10 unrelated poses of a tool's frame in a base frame.
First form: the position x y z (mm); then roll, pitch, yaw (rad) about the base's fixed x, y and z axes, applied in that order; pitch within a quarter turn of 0, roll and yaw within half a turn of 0.
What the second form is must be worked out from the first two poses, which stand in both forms.
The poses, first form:
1: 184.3 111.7 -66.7 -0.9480 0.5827 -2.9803
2: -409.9 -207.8 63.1 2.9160 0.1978 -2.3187
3: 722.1 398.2 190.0 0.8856 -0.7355 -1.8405
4: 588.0 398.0 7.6 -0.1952 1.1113 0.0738
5: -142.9 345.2 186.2 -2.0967 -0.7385 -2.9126
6: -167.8 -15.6 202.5 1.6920 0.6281 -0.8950
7: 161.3 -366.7 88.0 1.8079 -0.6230 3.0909
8: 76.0 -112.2 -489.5 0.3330 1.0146 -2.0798
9: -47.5 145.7 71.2 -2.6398 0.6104 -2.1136
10: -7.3 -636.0 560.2 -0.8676 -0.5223 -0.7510
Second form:
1: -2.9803 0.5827 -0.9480 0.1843 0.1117 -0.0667
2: -2.3187 0.1978 2.9160 -0.4099 -0.2078 0.0631
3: -1.8405 -0.7355 0.8856 0.7221 0.3982 0.1900
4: 0.0738 1.1113 -0.1952 0.5880 0.3980 0.0076
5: -2.9126 -0.7385 -2.0967 -0.1429 0.3452 0.1862
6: -0.8950 0.6281 1.6920 -0.1678 -0.0156 0.2025
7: 3.0909 -0.6230 1.8079 0.1613 -0.3667 0.0880
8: -2.0798 1.0146 0.3330 0.0760 -0.1122 -0.4895
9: -2.1136 0.6104 -2.6398 -0.0475 0.1457 0.0712
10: -0.7510 -0.5223 -0.8676 -0.0073 -0.6360 0.5602
